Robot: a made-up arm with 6 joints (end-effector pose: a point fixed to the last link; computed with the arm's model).
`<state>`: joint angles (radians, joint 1 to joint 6).
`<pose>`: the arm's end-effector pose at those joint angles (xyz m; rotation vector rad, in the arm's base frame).
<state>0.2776 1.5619 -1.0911 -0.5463 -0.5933 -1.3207</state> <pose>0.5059 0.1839 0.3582 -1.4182 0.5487 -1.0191</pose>
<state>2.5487 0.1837 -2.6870 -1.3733 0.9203 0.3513</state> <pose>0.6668 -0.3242 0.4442 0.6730 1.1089 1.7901</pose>
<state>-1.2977 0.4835 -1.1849 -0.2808 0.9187 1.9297</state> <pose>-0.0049 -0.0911 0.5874 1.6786 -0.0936 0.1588</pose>
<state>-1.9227 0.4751 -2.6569 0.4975 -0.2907 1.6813</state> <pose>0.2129 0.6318 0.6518 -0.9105 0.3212 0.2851</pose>
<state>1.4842 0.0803 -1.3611 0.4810 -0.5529 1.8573</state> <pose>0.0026 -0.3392 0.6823 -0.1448 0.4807 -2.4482</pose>
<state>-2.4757 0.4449 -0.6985 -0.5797 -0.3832 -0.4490</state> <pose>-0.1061 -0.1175 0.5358 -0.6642 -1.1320 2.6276</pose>
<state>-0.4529 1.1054 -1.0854 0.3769 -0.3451 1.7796</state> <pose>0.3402 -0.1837 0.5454 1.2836 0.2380 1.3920</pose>
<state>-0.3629 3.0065 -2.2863 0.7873 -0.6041 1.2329</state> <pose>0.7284 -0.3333 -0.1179 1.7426 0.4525 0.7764</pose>
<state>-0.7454 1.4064 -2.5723 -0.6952 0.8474 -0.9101</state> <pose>0.0869 -0.1670 0.8871 0.1236 1.3955 -2.1368</pose>
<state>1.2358 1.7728 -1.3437 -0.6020 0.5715 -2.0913</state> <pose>0.2268 0.5273 0.2461 -2.4894 -0.7533 -0.9564</pose>
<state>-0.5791 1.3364 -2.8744 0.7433 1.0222 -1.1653</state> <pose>0.0341 0.0693 0.9056 -0.6584 0.7837 -0.9352</pose>
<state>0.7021 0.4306 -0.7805 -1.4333 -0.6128 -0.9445</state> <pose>0.0494 0.1400 0.5399 -1.0913 -0.5342 -1.1415</pose>
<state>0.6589 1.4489 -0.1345 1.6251 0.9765 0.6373</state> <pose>0.0878 0.2069 0.0402 -1.4074 -1.6389 -0.5608</pose>
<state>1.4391 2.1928 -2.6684 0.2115 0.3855 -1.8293</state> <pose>0.0784 0.6722 0.6146 -1.3870 -0.0177 -0.1070</pose>
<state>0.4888 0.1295 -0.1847 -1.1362 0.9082 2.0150</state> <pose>0.1500 -0.0279 0.2512 1.0120 1.5228 0.3494</pose>
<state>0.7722 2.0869 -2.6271 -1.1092 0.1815 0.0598</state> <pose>0.4556 0.4132 0.7018 -0.7181 0.7497 -0.3291</pose>
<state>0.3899 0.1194 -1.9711 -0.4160 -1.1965 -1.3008</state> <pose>-0.6038 -0.1943 0.5410 1.0956 -1.2355 -1.1292</pose>
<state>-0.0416 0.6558 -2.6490 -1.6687 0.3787 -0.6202</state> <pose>-0.5288 -0.0273 0.7752 0.7975 0.1223 -2.1350</pose>
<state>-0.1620 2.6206 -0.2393 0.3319 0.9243 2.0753</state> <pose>-0.0222 0.0386 -0.0664 -1.6827 -0.3615 1.4514</pose>
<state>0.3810 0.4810 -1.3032 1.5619 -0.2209 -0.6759</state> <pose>0.0102 -0.0266 0.7311 0.3920 0.6173 1.1410</pose>
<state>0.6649 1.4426 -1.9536 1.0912 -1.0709 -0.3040</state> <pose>0.3167 0.1175 0.7783 0.8850 0.3636 0.9030</pose>
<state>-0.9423 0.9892 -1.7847 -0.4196 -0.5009 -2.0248</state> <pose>0.0760 -0.0608 0.8637 0.4381 -0.0544 2.9343</pose>
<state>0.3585 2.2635 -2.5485 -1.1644 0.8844 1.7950</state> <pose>0.6843 0.1556 0.5037 0.9204 1.3468 0.2556</pose>
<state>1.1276 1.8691 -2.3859 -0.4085 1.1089 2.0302</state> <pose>0.2799 0.4795 0.6105 1.0655 2.1060 1.3965</pose>
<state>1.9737 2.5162 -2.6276 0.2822 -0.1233 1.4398</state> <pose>-0.3113 0.7415 0.4177 0.1680 -1.6217 -2.1727</pose>
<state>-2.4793 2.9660 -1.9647 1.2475 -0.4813 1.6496</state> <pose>-0.5866 -0.3843 -0.2461 0.8179 -2.0956 -0.3243</pose>
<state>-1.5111 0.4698 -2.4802 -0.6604 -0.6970 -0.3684</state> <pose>0.0149 0.6215 0.6709 -0.8881 -1.2387 -2.2854</pose>
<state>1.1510 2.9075 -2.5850 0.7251 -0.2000 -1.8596</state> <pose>0.3662 0.7786 0.0698 -1.4658 0.7702 -0.1044</pose>
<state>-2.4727 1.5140 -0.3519 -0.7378 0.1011 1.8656</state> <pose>-0.2357 -0.1744 0.0141 2.7398 -0.6646 -0.4496</pose>
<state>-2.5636 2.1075 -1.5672 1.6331 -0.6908 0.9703</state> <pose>-0.6047 -0.2944 0.1924 0.6724 -1.9001 -0.6735</pose>
